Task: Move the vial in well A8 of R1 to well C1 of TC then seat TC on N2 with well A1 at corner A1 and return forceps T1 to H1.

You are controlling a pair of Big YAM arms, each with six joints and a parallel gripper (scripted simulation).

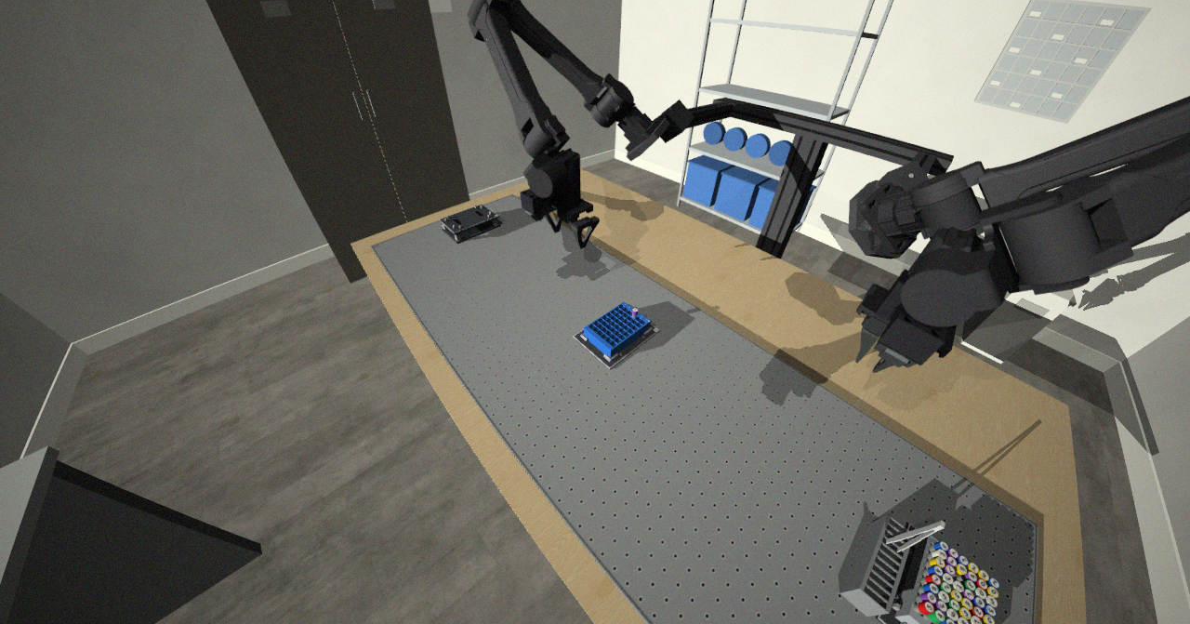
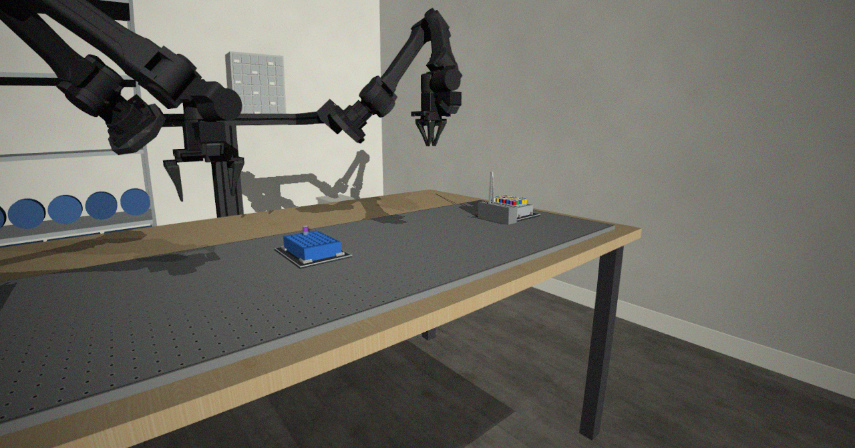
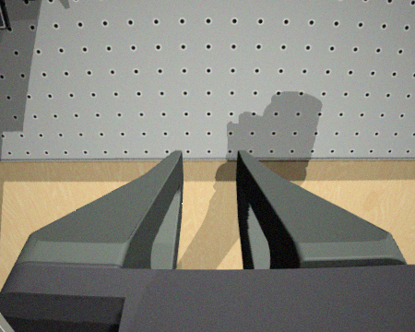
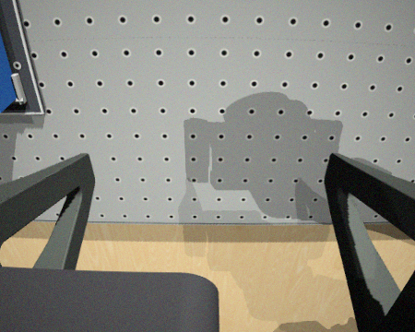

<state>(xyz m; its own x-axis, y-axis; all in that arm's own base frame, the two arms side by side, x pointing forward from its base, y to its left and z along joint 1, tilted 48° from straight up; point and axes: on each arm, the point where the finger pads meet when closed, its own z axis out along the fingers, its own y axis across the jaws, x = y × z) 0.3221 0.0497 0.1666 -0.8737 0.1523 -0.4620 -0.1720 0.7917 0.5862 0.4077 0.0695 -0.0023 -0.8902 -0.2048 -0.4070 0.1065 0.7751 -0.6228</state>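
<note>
My right hand is 200 mm to the right of the blue tube carrier TC, 140 mm above it and 30 mm short of it. From my right hand the other things lie so: grey slotted holder H1: 780 mm to the left, 140 mm below, 90 mm ahead; purple-capped vial: 210 mm to the left, 120 mm below, 10 mm behind; raised nest N2: 470 mm to the right, 120 mm below, 50 mm ahead.
</note>
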